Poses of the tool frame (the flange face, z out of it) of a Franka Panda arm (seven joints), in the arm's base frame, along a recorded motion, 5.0 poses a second.
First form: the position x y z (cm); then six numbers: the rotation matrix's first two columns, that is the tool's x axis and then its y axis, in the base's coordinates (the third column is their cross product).
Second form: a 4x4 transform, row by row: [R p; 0 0 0 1], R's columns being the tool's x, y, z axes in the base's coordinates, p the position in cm. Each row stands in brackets. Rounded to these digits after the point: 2 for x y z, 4 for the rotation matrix.
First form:
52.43, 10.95, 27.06, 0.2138, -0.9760, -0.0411, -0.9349, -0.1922, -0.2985
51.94, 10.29, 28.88, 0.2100, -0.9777, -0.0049, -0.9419, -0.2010, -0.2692
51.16, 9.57, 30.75, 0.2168, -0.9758, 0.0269, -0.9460, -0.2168, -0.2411
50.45, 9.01, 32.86, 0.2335, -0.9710, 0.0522, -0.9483, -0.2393, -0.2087
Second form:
[[0.2138, -0.9349, 0.2834, 52.43], [-0.9760, -0.1922, 0.1022, 10.95], [-0.0411, -0.2985, -0.9536, 27.06], [0, 0, 0, 1]]
[[0.2100, -0.9419, 0.2622, 51.94], [-0.9777, -0.2010, 0.0611, 10.29], [-0.0049, -0.2692, -0.9631, 28.88], [0, 0, 0, 1]]
[[0.2168, -0.9460, 0.2411, 51.16], [-0.9758, -0.2168, 0.0268, 9.57], [0.0269, -0.2411, -0.9701, 30.75], [0, 0, 0, 1]]
[[0.2335, -0.9483, 0.2151, 50.45], [-0.9710, -0.2393, -0.0008, 9.01], [0.0522, -0.2087, -0.9767, 32.86], [0, 0, 0, 1]]

